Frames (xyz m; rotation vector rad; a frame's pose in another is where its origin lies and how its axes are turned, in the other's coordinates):
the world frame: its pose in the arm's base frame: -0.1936 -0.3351 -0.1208 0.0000 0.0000 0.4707
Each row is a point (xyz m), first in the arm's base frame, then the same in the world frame.
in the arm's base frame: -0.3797 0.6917 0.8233
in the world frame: 0.2998 0.9995 0.9441
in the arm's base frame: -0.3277 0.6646 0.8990
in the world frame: 0.3339 0.9518 1.0198
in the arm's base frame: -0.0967 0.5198 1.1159
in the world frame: 0.4741 0.7180 1.2367
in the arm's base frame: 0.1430 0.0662 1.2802
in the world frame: 0.4820 0.2050 1.4010
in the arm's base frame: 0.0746 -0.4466 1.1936
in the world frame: 0.1885 -0.2210 1.3144
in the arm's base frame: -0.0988 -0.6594 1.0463
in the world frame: -0.0626 -0.3320 1.1671
